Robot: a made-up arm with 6 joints.
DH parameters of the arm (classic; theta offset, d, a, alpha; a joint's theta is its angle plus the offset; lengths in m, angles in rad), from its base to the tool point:
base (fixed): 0.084 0 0.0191 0
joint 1: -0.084 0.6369 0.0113 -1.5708
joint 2: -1.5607 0 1.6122 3.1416
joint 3: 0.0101 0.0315 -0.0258 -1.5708
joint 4: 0 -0.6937 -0.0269 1.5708
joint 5: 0 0.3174 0.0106 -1.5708
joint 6: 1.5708 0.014 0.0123 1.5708
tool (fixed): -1.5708 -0.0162 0 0
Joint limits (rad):
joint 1: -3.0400..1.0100
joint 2: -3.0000..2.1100
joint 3: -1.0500..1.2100
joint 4: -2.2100..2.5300
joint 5: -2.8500..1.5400
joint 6: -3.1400..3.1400
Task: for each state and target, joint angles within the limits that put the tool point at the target. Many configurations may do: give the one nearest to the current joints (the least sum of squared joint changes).
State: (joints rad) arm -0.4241 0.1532 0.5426 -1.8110 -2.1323 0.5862
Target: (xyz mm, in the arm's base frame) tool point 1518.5 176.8 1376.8
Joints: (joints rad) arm 0.0699 0.6320 0.2673 -1.8663 -2.1324 0.5958
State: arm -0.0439 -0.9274 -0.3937 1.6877 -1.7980 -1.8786
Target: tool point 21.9 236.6 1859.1
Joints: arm -0.5117 -0.5668 -0.9940 2.5140 -1.7291 -1.9232
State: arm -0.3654 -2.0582 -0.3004 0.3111 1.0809 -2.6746
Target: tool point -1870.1 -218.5 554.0
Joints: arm -0.0582 -1.9755 0.0857 0.4651 1.0653 -2.6859
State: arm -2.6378 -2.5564 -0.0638 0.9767 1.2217 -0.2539
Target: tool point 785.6 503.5 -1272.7
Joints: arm -2.7849 -2.9955 0.2817 1.1077 1.2220 -0.2493
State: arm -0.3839 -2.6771 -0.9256 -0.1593 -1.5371 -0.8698
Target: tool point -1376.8 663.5 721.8
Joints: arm -0.6571 -1.9740 -0.3397 0.0851 -1.5375 -0.8817
